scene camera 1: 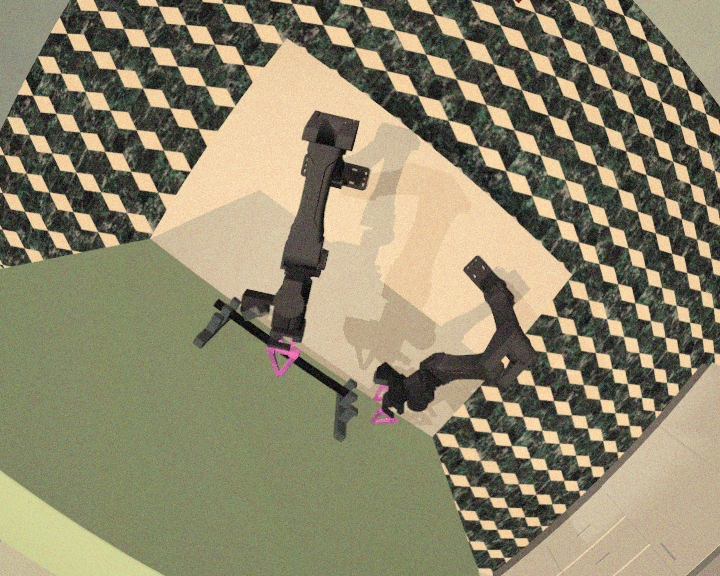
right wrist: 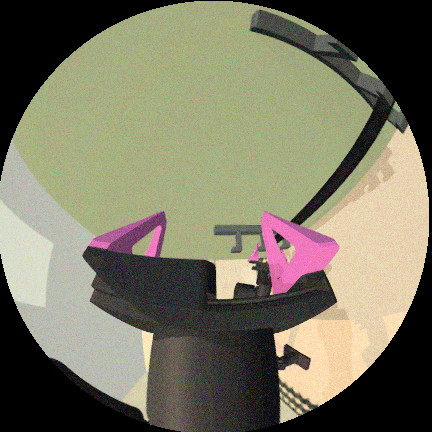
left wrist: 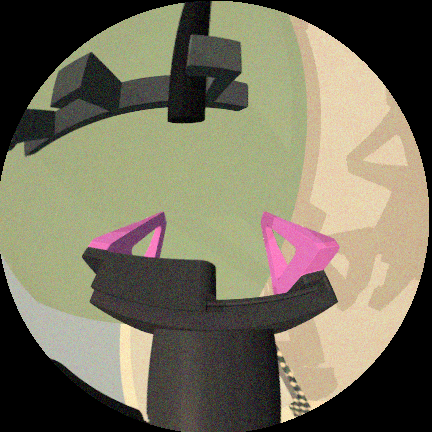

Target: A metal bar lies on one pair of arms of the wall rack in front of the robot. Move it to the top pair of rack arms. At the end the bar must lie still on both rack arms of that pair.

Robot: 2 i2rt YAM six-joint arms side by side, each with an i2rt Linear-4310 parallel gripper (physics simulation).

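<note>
The black metal bar point(scene camera 1: 321, 375) point(left wrist: 186, 105) point(right wrist: 350, 162) lies across the two uprights of the grey wall rack point(scene camera 1: 340, 425) point(left wrist: 142, 93) point(right wrist: 285, 29), on the arms nearest the tan table, the lowest pair. My right gripper point(scene camera 1: 279, 362) point(right wrist: 213, 216) is open and empty. It overlaps the middle of the bar in scene camera 1; in the right wrist view the bar passes behind the right-hand finger. My left gripper point(scene camera 1: 373, 408) point(left wrist: 213, 216) is open and empty, off the bar's right end in scene camera 1. In the left wrist view that bar end shows ahead of the fingers.
The green wall point(scene camera 1: 180, 450) point(left wrist: 215, 165) point(right wrist: 150, 125) stands behind the rack. The tan table point(scene camera 1: 240, 156) point(left wrist: 350, 210) point(right wrist: 370, 250) meets it near the low rack arms. Higher rack arms point(left wrist: 85, 80) stick out from the upright beside the bar. Both robot arms reach over the table.
</note>
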